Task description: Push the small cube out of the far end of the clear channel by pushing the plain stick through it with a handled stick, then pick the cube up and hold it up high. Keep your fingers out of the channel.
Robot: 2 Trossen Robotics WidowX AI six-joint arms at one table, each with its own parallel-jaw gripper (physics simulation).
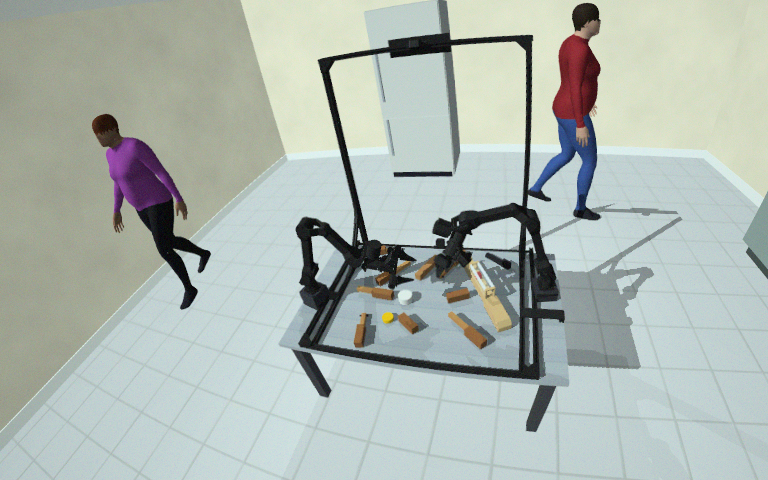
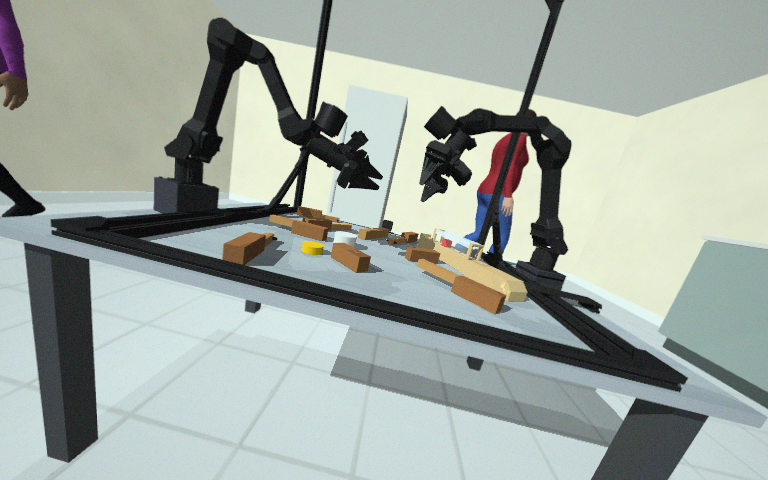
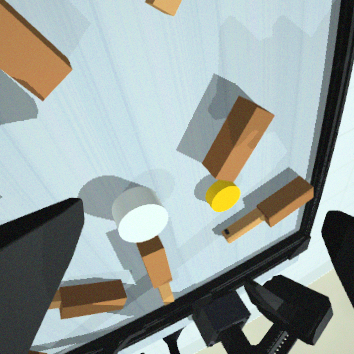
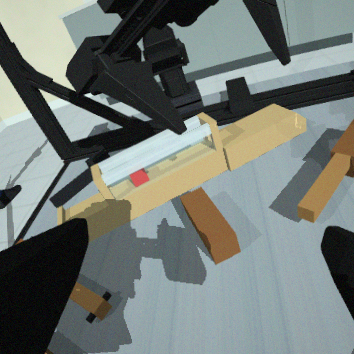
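Observation:
The clear channel (image 1: pixel 490 300) (image 2: pixel 481 270) (image 4: pixel 175 184) is a long pale wooden body with a transparent cover. The small red cube (image 1: pixel 479 274) (image 2: pixel 446 243) (image 4: pixel 139 177) sits inside, under the cover. One handled stick (image 1: pixel 475 335) (image 2: pixel 478 294) lies in front of the channel; another (image 1: pixel 360 332) (image 2: pixel 244 247) (image 3: pixel 286 200), dark-tipped, lies at the table's front left. I cannot tell which piece is the plain stick. My left gripper (image 2: pixel 423 191) (image 4: pixel 228 101) is open and empty, above the table near the channel's back part. My right gripper (image 1: pixel 413 270) (image 2: pixel 380 182) is open and empty above the back middle.
A white cylinder (image 1: pixel 404 297) (image 2: pixel 345 238) (image 3: pixel 140 220) and a yellow disc (image 1: pixel 387 317) (image 2: pixel 312 247) (image 3: pixel 223 196) stand mid-left. Brown blocks (image 1: pixel 458 294) (image 1: pixel 408 322) (image 4: pixel 212 225) and more handled sticks lie around. One (image 4: pixel 92 301) has a black crossbar. A black frame (image 1: pixel 419 363) borders the table.

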